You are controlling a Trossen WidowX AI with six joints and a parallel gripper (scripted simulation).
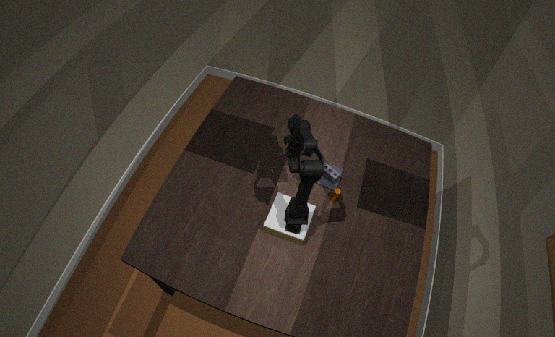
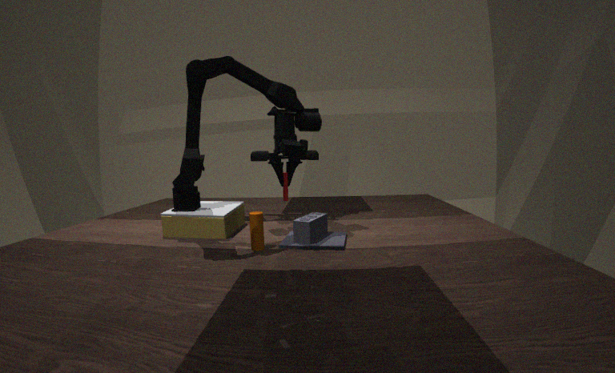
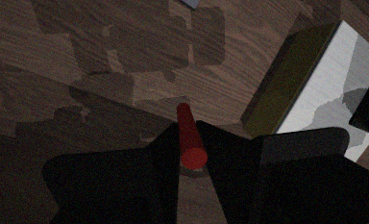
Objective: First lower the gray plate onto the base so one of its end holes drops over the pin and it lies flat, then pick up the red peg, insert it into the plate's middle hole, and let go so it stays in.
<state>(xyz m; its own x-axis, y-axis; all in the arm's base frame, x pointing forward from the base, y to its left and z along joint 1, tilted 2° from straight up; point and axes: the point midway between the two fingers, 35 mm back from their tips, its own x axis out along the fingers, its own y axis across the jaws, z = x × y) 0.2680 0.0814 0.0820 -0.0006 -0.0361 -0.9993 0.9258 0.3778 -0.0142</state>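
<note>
The gray plate lies 18 cm to the right of my gripper tip, 7 cm ahead of it and 6 cm below it. From my gripper tip the other things lie so: red peg: right at my gripper tip; orange cylinder: 23 cm to the right, 7 cm below, 5 cm behind; dark base: 17 cm to the right, 10 cm below, 8 cm ahead.
</note>
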